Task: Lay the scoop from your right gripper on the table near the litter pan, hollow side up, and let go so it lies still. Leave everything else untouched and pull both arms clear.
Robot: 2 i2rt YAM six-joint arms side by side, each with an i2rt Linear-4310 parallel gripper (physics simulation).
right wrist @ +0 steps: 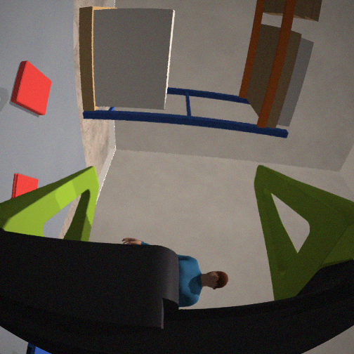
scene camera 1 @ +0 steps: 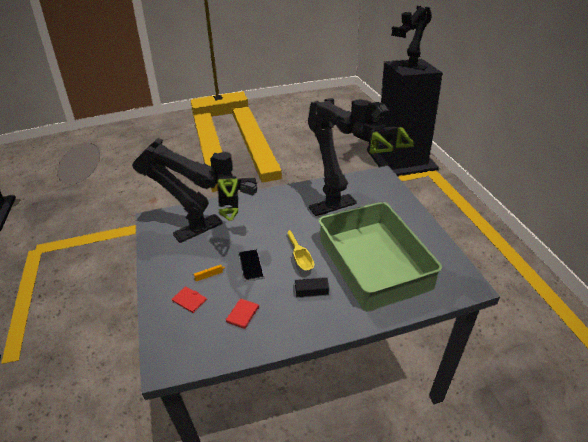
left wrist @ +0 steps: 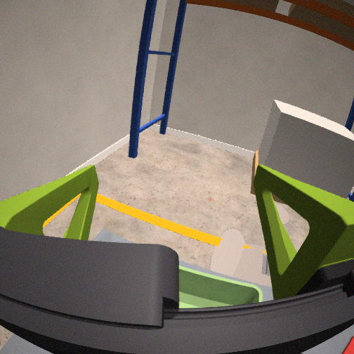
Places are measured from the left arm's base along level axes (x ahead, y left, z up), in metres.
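Where they show: left gripper, between the fingertips: (scene camera 1: 403, 147); right gripper, between the fingertips: (scene camera 1: 230, 208); left arm's base, origin of its link: (scene camera 1: 332, 205); right arm's base, origin of its link: (scene camera 1: 198, 228).
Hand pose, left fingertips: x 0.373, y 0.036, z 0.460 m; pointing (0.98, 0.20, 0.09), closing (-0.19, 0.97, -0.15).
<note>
Things, the pixels of their top centre, and the offset from my left fingertips. Level surfaces: height alone.
- yellow scoop, centre of its top: (scene camera 1: 298, 246) dx -0.151, dy -0.299, dz -0.413 m
- grey table, height of its surface: dz -0.460 m
- green litter pan, centre of its top: (scene camera 1: 377, 241) dx +0.004, dy -0.064, dz -0.360 m
- black block, centre of its top: (scene camera 1: 311, 283) dx +0.028, dy -0.332, dz -0.425 m
- black flat slab, centre of its top: (scene camera 1: 250, 263) dx -0.181, dy -0.477, dz -0.452 m
- orange bar, centre of its top: (scene camera 1: 209, 269) dx -0.197, dy -0.629, dz -0.430 m
The yellow scoop (scene camera 1: 303, 259) lies on the grey table (scene camera 1: 280, 340), hollow side up, just left of the green litter pan (scene camera 1: 372, 250) and apart from it. Its handle points toward the back of the table. A part of the pan (left wrist: 220, 287) also shows low in the left wrist view. My right gripper (scene camera 1: 228, 200) (right wrist: 175, 174) is open and empty, raised above the back left of the table, well away from the scoop. My left gripper (scene camera 1: 393, 140) (left wrist: 175, 173) is open and empty, high above and behind the pan.
A black block (scene camera 1: 311, 287) lies in front of the scoop. A black flat slab (scene camera 1: 251, 264) and an orange bar (scene camera 1: 209, 272) lie to its left. Two red squares, one left (scene camera 1: 189, 299) and one right (scene camera 1: 243, 313), lie toward the front left.
</note>
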